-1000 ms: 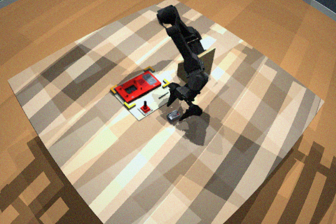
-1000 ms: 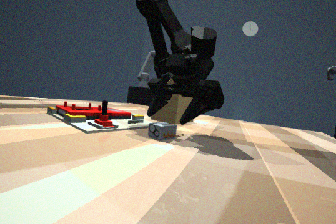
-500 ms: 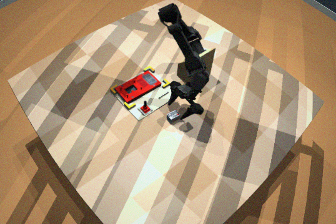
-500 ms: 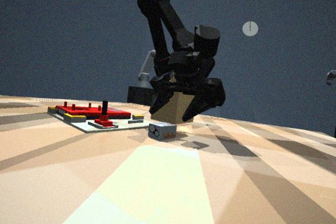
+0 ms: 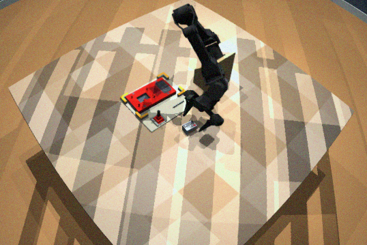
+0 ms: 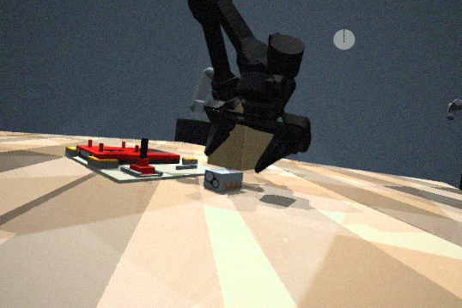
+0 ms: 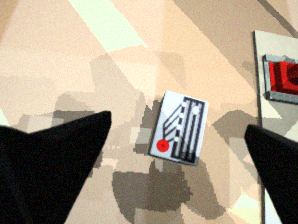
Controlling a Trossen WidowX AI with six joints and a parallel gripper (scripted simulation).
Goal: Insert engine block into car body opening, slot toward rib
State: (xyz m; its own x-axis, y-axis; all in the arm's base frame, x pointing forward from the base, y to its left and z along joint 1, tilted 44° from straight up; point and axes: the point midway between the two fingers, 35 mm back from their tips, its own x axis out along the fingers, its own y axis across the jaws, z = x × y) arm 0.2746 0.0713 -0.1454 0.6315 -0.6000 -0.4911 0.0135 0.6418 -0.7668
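Right now the engine block is 1 cm to the right of my gripper tip and 3 cm below it. Round my gripper tip: pale baseplate: 22 cm to the right, 3 cm below.
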